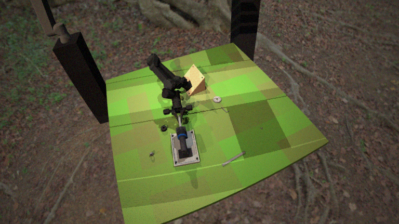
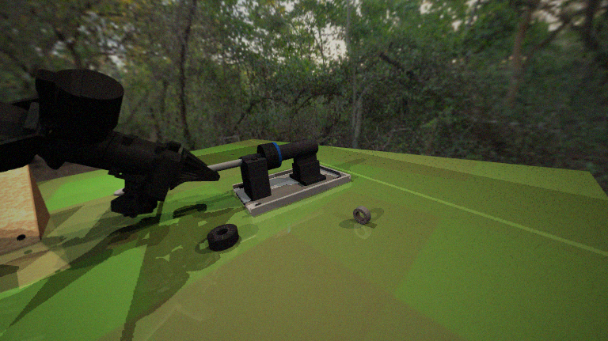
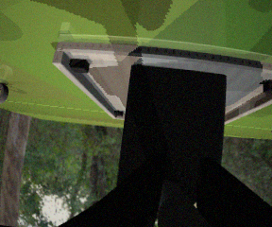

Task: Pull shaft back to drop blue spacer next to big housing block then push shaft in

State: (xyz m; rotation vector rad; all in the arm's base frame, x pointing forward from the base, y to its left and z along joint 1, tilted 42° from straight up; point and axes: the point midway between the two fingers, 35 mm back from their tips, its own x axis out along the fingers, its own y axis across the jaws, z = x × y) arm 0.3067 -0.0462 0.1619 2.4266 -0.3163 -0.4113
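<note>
Right now my gripper tip is 50 mm short of the grey shaft, 10 mm to the left of it and 20 mm below it. Also, from my gripper tip: black ring: 30 mm behind, 110 mm to the right, 50 mm below; then blue spacer: 120 mm ahead, 10 mm to the right, 20 mm above.
</note>
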